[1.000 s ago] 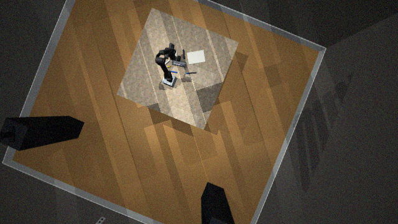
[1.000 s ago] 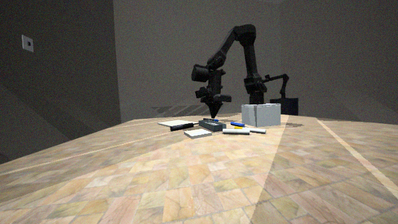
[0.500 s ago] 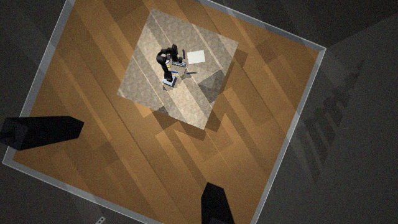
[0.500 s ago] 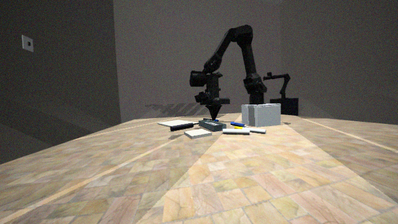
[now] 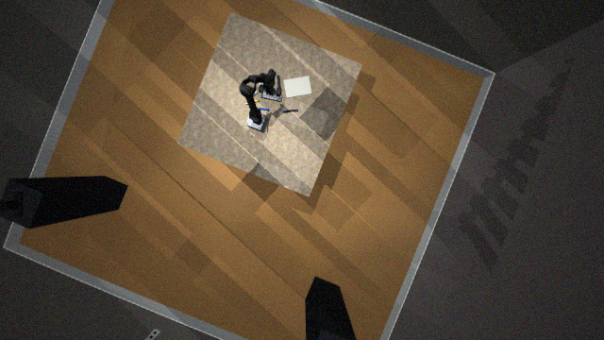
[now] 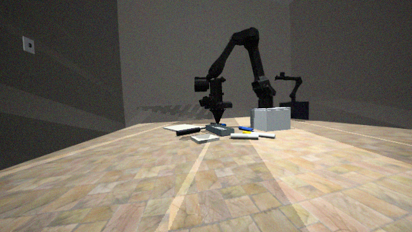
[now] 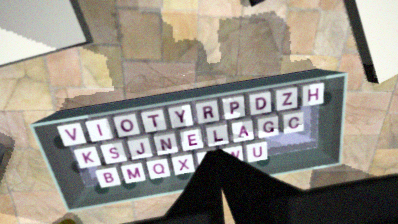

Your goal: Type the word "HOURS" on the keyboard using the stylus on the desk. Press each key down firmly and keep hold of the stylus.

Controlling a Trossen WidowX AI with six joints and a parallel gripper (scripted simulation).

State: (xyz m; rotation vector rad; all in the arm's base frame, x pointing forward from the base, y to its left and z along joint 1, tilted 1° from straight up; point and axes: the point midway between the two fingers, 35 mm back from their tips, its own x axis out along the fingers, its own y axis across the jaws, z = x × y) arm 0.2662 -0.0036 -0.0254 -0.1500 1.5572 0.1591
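Right now the blue stylus is 14 cm behind my gripper tip, 6 cm to the left of it and 3 cm below it. From my gripper tip the other things lie so: yellow-capped white marker 11 cm behind, 15 cm to the left, 3 cm below; flat pad 9 cm ahead, 13 cm to the left, 4 cm below; dark cylinder 14 cm ahead, 3 cm below.
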